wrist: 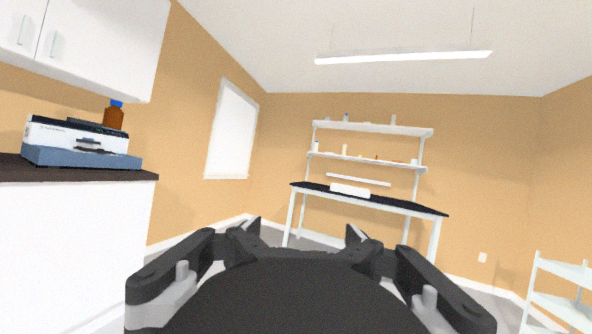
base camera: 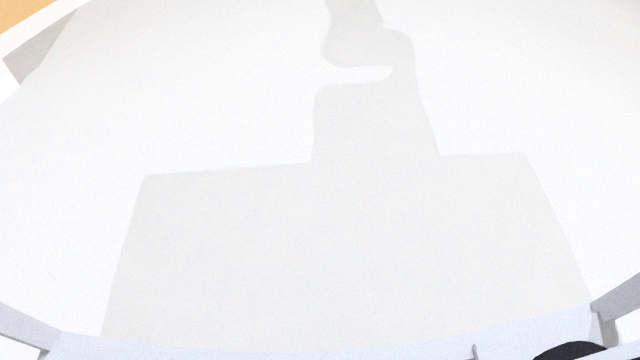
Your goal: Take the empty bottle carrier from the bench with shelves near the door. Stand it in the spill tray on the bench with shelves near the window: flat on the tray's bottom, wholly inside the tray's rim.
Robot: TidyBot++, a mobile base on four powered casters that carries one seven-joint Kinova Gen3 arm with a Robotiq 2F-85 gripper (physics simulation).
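Places are measured from the arm's base along level axes (x ahead, y left, z up), in centimetres.
Pixels of known places: gripper, between the fingertips: [wrist: 302,229].
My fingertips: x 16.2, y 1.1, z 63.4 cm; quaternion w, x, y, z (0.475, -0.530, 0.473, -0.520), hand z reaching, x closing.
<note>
Ahead of a thing's pixels: the offset from my fingertips to its top centre. "spot": to the spot under its first point. Level surfaces: height alone.
My gripper [wrist: 302,229] is open in the lower middle of the wrist view, with no object between its fingers. Beyond it, across the room, the bench with shelves {dz -11.6 cm} [wrist: 407,204] near the window stands against the far wall. It has a black top, white legs and two shelves above. The spill tray {dx +165.4, dy -52.8, dz -4.0 cm} [wrist: 350,190], white and low, lies on the bench top, left of its middle; its inside cannot be made out from here. The gripper is far from the tray. The empty bottle carrier and the bench near the door do not show in either view.
A white counter with a dark top [wrist: 145,175] stands at the left, bearing a blue-and-white device [wrist: 75,140] and a brown bottle {spot: dx +66.6, dy +124.2, dz +18.0 cm} [wrist: 113,117]. White cabinets [wrist: 105,40] hang above. A window [wrist: 231,132] is in the left wall. A white cart [wrist: 530,287] stands at the lower right.
</note>
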